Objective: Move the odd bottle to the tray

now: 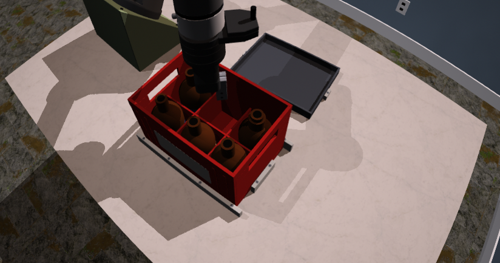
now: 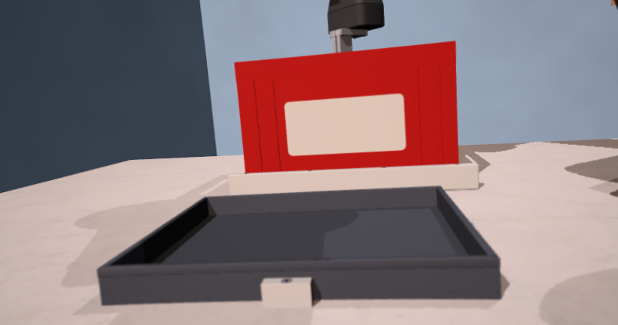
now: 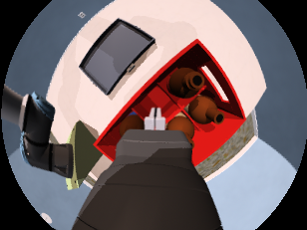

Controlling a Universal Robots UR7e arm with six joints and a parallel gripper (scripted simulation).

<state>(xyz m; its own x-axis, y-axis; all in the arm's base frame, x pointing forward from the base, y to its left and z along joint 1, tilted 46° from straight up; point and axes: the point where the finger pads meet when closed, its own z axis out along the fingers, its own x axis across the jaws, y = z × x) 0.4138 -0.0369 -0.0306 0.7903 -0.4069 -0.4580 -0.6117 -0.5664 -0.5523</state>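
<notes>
Right now the red crate is 80 mm below my hand, 40 mm to the right of it and 10 mm ahead of it. Also, from my hand: bottle (90 mm ahead, 70 mm below, 10 mm to the left); dark grey tray (250 mm to the left, 150 mm below, 10 mm behind).
</notes>
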